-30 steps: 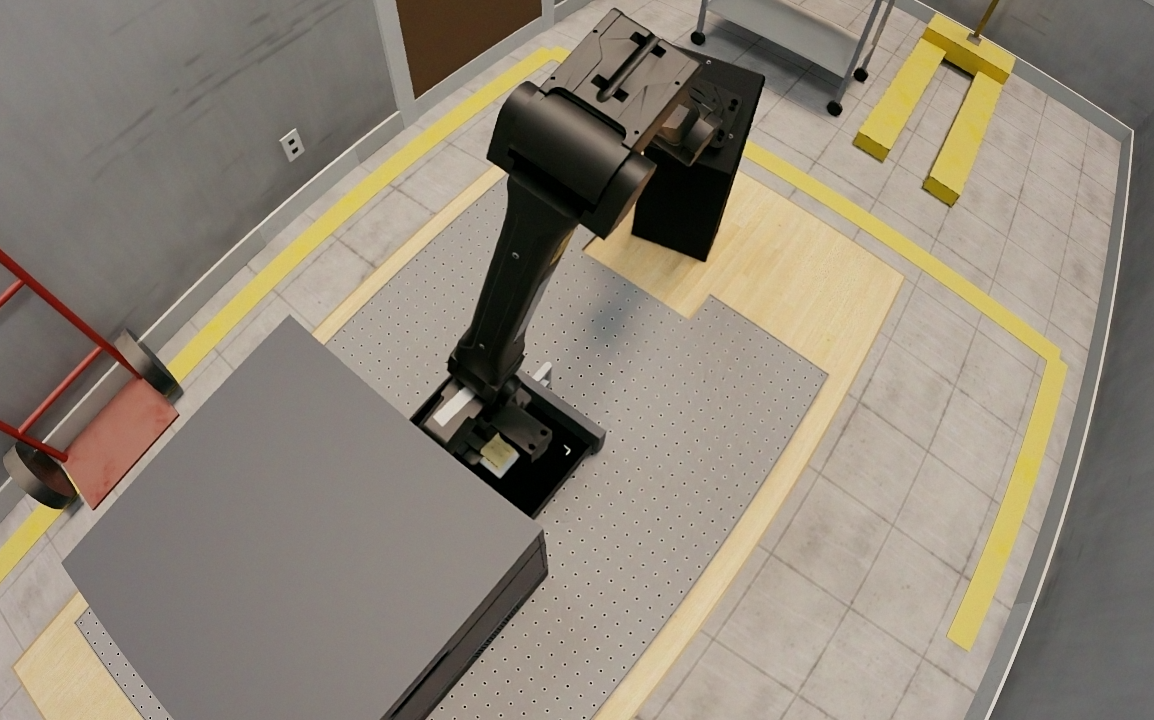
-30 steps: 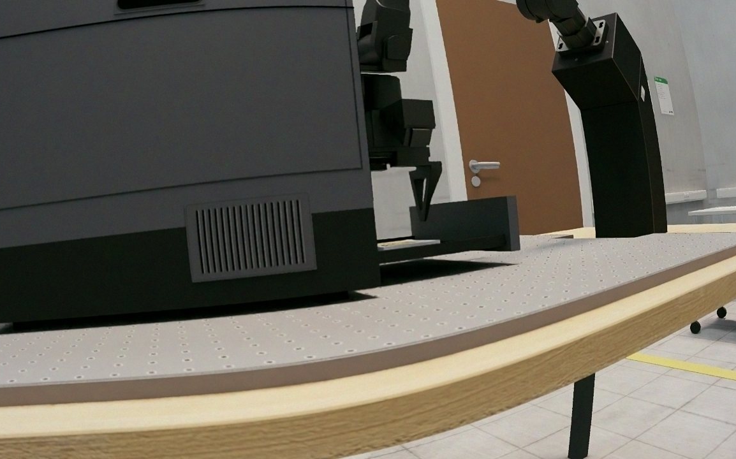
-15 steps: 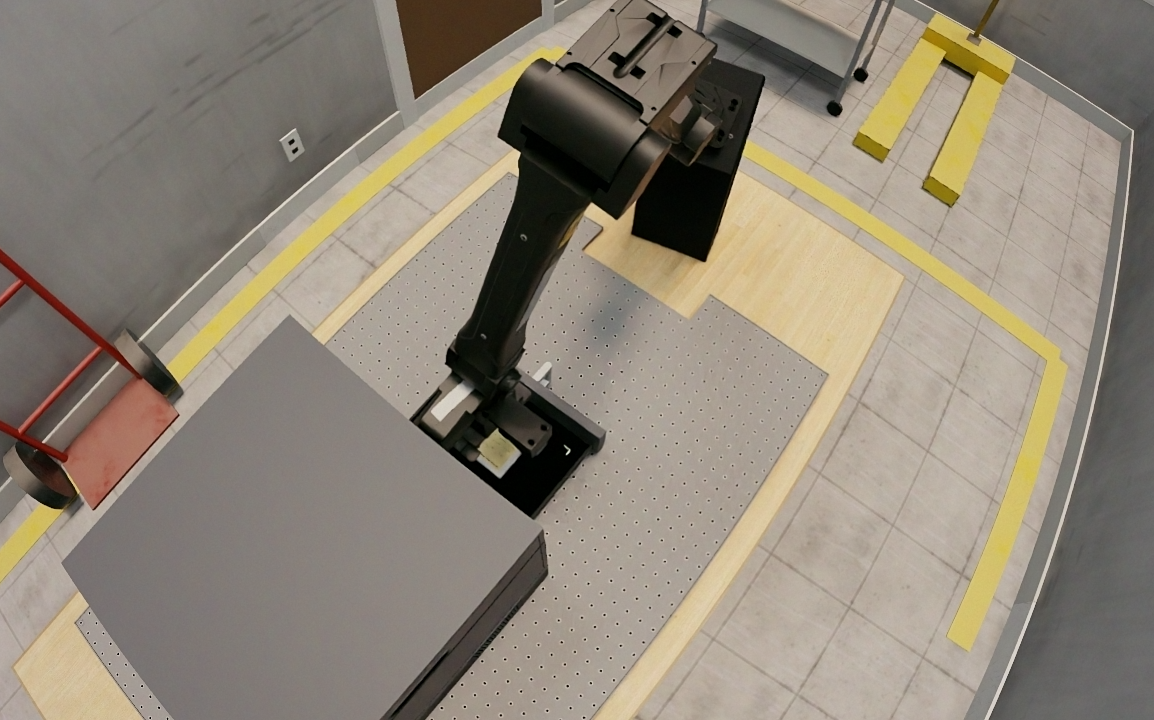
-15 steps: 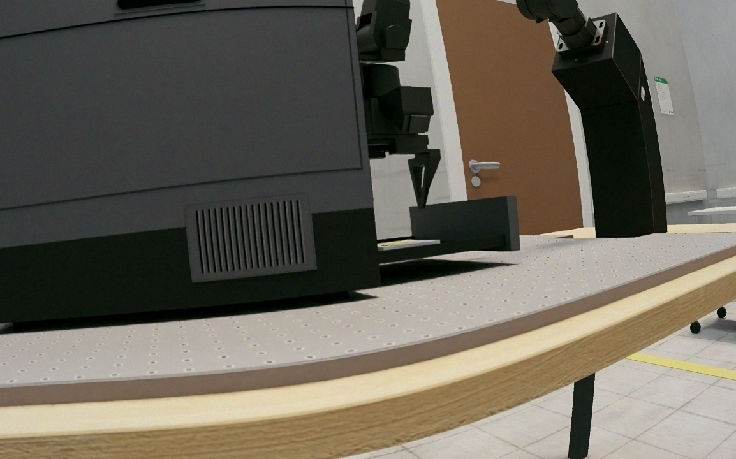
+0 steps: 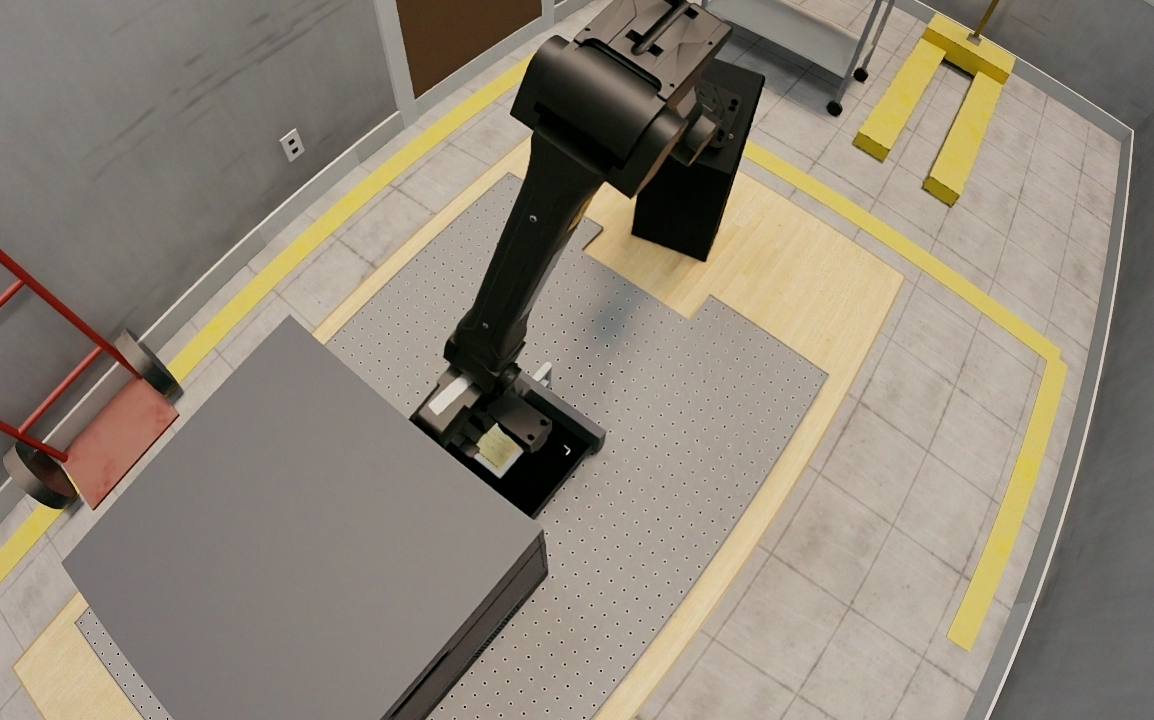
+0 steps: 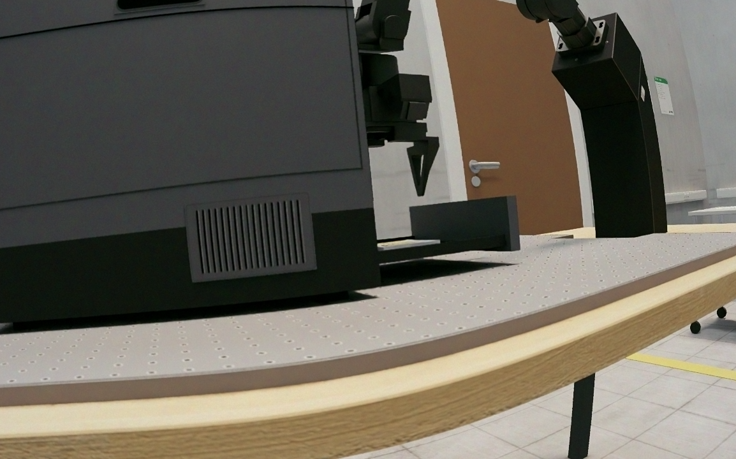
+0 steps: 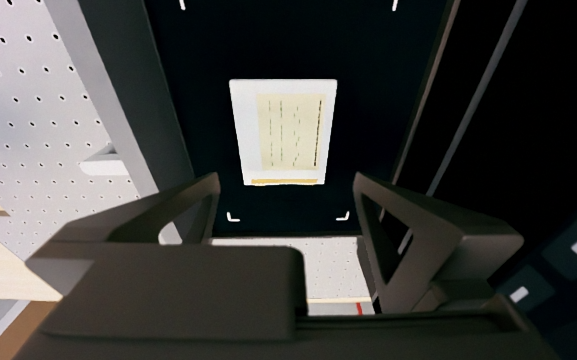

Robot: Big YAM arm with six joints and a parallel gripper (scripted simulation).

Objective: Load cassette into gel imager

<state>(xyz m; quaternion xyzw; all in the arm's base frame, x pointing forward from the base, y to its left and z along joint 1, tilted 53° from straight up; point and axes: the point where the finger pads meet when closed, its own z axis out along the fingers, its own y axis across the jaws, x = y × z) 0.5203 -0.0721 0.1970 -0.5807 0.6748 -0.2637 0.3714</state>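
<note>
The drawer lies 5 cm below my hand and 1 cm ahead of it. Round my hand: finished cassette: 7 cm below, 1 cm to the right.
</note>
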